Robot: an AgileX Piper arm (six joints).
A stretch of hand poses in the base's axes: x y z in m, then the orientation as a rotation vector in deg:
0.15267 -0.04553 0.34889 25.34 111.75 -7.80
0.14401 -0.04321 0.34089 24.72 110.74 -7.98
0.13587 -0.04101 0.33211 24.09 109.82 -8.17
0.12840 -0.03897 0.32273 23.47 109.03 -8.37
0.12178 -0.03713 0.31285 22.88 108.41 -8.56
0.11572 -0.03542 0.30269 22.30 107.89 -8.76
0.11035 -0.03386 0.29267 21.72 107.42 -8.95
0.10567 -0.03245 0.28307 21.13 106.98 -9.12
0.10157 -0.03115 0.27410 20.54 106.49 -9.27
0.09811 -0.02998 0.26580 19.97 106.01 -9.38
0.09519 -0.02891 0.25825 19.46 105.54 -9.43
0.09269 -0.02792 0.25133 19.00 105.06 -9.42
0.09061 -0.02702 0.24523 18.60 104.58 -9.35
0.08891 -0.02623 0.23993 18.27 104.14 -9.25
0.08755 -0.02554 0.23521 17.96 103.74 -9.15
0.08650 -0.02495 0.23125 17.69 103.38 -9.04
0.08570 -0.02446 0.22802 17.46 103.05 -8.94
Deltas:
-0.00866 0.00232 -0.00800 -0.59 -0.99 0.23
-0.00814 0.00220 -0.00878 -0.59 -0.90 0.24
-0.00747 0.00204 -0.00938 -0.57 -0.77 0.25
-0.00662 0.00184 -0.00988 -0.52 -0.60 0.25
-0.00606 0.00171 -0.01016 -0.51 -0.50 0.25
-0.00537 0.00156 -0.01002 -0.50 -0.45 0.26
-0.00468 0.00141 -0.00960 -0.48 -0.42 0.28
-0.00410 0.00130 -0.00897 -0.48 -0.47 0.29
-0.00346 0.00117 -0.00830 -0.44 -0.47 0.30
-0.00292 0.00107 -0.00755 -0.37 -0.47 0.29
-0.00250 0.00099 -0.00692 -0.31 -0.48 0.28
-0.00208 0.00090 -0.00610 -0.23 -0.49 0.27
-0.00170 0.00079 -0.00530 -0.17 -0.46 0.24
-0.00136 0.00069 -0.00472 -0.15 -0.42 0.23
-0.00105 0.00059 -0.00396 -0.12 -0.38 0.21
-0.00080 0.00049 -0.00323 -0.10 -0.34 0.18

